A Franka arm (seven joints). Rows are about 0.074 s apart.
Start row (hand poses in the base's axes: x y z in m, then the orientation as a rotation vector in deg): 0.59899 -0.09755 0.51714 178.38 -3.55 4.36
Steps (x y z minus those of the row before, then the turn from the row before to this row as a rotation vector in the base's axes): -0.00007 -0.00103 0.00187 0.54 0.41 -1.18; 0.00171 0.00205 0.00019 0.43 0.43 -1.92; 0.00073 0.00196 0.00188 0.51 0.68 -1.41; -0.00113 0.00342 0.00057 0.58 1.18 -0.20; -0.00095 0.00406 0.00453 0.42 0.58 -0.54; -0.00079 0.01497 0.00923 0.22 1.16 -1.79; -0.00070 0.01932 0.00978 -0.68 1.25 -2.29; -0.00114 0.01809 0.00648 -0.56 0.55 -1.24; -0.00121 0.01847 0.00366 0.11 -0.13 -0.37; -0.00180 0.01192 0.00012 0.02 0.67 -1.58
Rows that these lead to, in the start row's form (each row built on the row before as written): 0.59892 -0.09858 0.51901 178.85 -5.41 3.69; 0.60063 -0.09653 0.51920 179.12 -8.43 2.98; 0.60136 -0.09457 0.52108 179.47 -10.67 1.87; 0.60023 -0.09115 0.52165 -179.36 10.98 0.03; 0.59928 -0.08709 0.52618 -178.92 11.80 0.97; 0.59849 -0.07212 0.53541 -178.54 14.59 2.78; 0.59779 -0.05280 0.54519 -178.91 18.26 4.63; 0.59665 -0.03471 0.55167 178.30 -20.18 -5.39; 0.59544 -0.01624 0.55533 178.37 -20.77 -5.21; 0.59364 -0.00432 0.55545 178.02 -23.22 -6.26
